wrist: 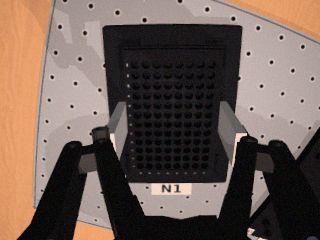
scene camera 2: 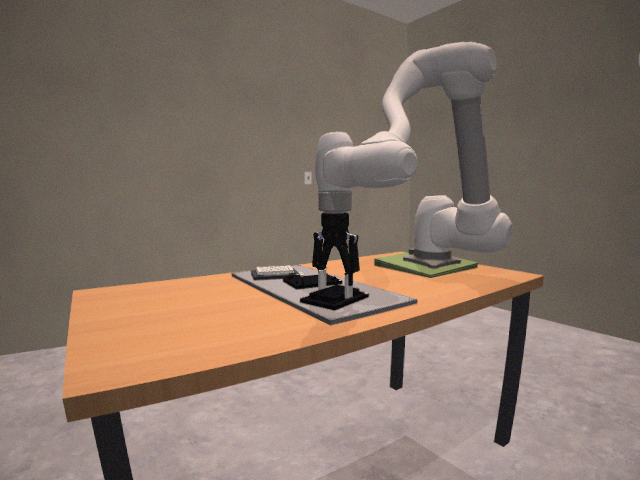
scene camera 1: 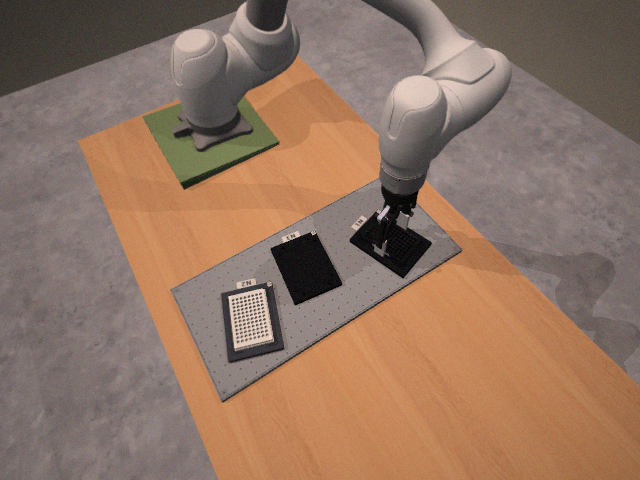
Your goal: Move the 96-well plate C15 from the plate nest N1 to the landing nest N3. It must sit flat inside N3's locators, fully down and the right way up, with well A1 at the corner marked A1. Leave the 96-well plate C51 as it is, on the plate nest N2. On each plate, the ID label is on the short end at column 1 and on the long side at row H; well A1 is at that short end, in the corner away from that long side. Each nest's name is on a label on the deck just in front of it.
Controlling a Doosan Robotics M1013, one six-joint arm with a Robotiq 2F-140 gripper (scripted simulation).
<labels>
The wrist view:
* my gripper: 172, 115
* black 96-well plate C15: 166, 158
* black plate nest N1: 149, 34
</labels>
